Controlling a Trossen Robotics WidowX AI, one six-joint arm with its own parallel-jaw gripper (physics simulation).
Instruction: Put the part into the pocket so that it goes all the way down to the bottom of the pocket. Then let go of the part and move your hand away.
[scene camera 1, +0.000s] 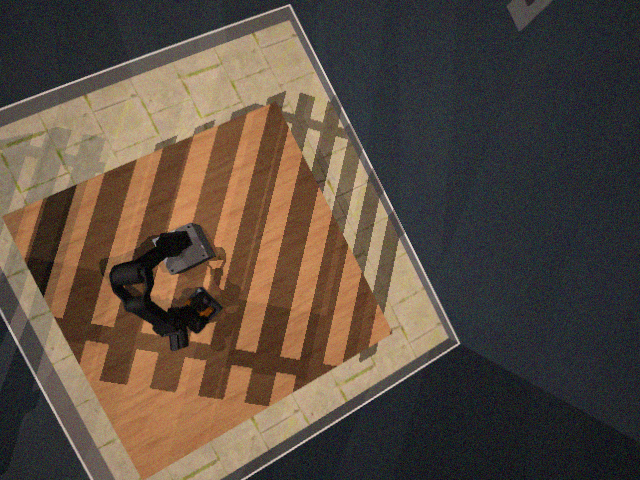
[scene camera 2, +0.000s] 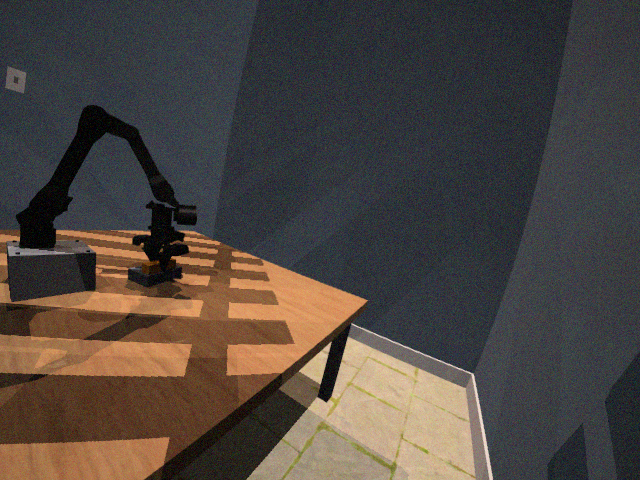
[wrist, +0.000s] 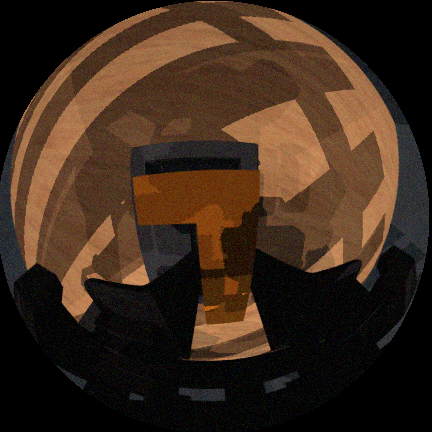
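Where they show: gripper, between the fingertips: (scene camera 1: 197, 308) (scene camera 2: 159, 269) (wrist: 221, 249); arm's base, origin of its link: (scene camera 1: 181, 240) (scene camera 2: 36, 245).
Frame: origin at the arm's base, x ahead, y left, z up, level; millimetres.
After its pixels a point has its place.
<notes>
My gripper (scene camera 1: 200, 315) {x 289, y -87, z -69 mm} (scene camera 2: 159, 259) {x 289, y -87, z -69 mm} (wrist: 221, 249) {x 289, y -87, z -69 mm} is shut on the stem of an orange T-shaped part (scene camera 1: 207, 311) {x 317, y -42, z -39 mm} (scene camera 2: 152, 268) {x 255, y -116, z -51 mm} (wrist: 197, 197) {x 324, y -58, z -40 mm}. The part's wide head sits over the dark grey pocket block (scene camera 1: 205, 297) (scene camera 2: 151, 277) {x 250, y -126, z -76 mm} (wrist: 193, 149) {x 349, y -45, z -69 mm} on the wooden table (scene camera 1: 294, 286) {x 392, y 337, z -105 mm} (scene camera 2: 270, 295) {x 553, y -358, z -105 mm}. In the wrist view the head spans the block's width, and a dark strip of the opening shows behind it. I cannot tell whether the part touches the pocket's bottom.
The arm's grey base box (scene camera 1: 191, 248) {x 45, y 20, z -2 mm} (scene camera 2: 87, 269) {x 95, y -97, z -43 mm} stands on the table beside the pocket block. Striped shadows cross the table top. The table edge and a dark leg (scene camera 2: 332, 367) are to the right, over a tiled floor.
</notes>
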